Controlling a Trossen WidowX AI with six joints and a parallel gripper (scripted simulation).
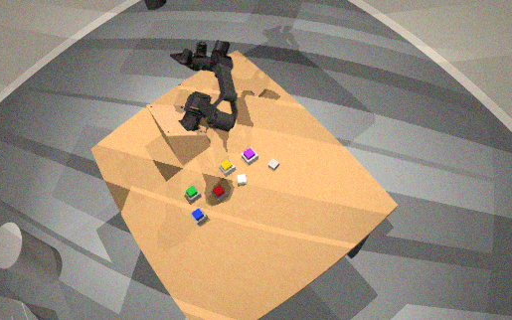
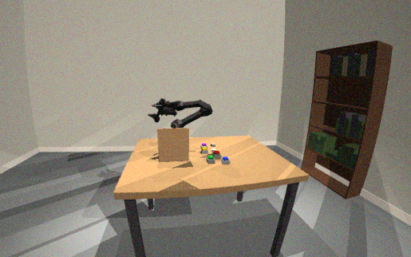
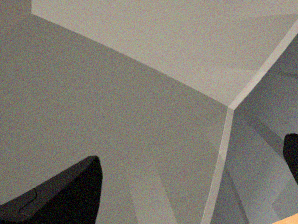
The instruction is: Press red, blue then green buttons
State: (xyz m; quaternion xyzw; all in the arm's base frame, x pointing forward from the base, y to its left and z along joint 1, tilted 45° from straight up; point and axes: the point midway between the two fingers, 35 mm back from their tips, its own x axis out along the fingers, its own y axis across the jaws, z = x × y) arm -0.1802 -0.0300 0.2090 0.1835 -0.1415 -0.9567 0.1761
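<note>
Now: gripper tip 41 cm short of the purple button, 28 cm above it and 1 cm to the right of it. Also, from my gripper tip: green button (38 cm ahead, 28 cm below, 26 cm to the right); red button (45 cm ahead, 28 cm below, 18 cm to the right); yellow button (39 cm ahead, 28 cm below, 9 cm to the right).
</note>
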